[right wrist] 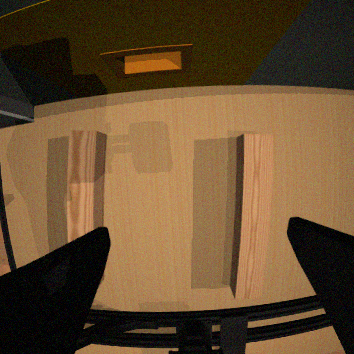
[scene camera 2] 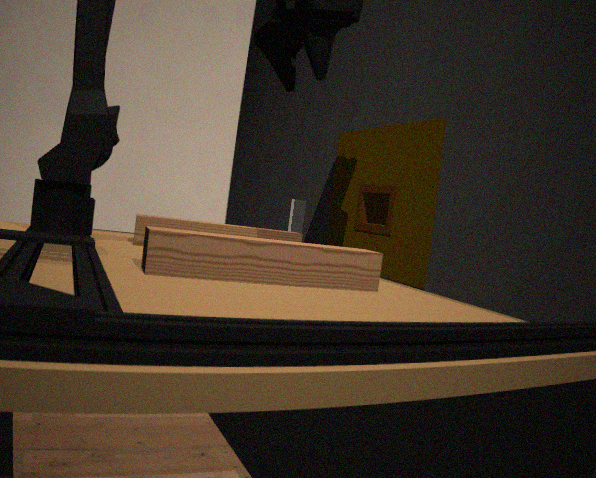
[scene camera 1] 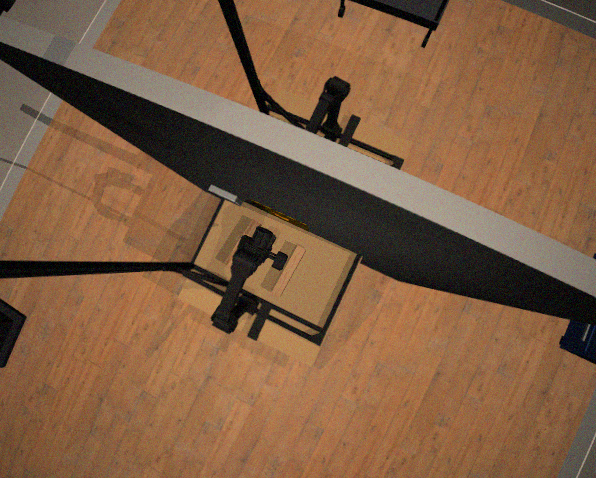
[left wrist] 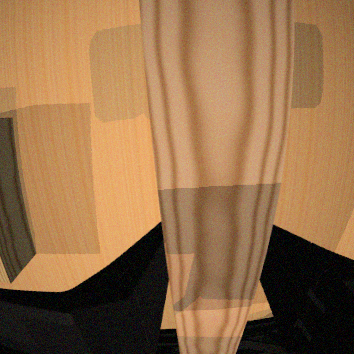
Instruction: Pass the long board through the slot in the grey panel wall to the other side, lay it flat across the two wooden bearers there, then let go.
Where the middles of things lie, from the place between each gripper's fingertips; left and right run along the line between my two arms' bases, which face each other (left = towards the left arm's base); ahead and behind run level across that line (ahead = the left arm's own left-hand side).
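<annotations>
My left hand, measured from the slot (scene camera 2: 375, 206), is now 220 mm to the left of it, 10 mm short of it and 20 mm below it.
As for my right gripper, it is now 4 cm past the slot and 14 cm above it, and it is also 18 cm to the right of it.
</annotations>
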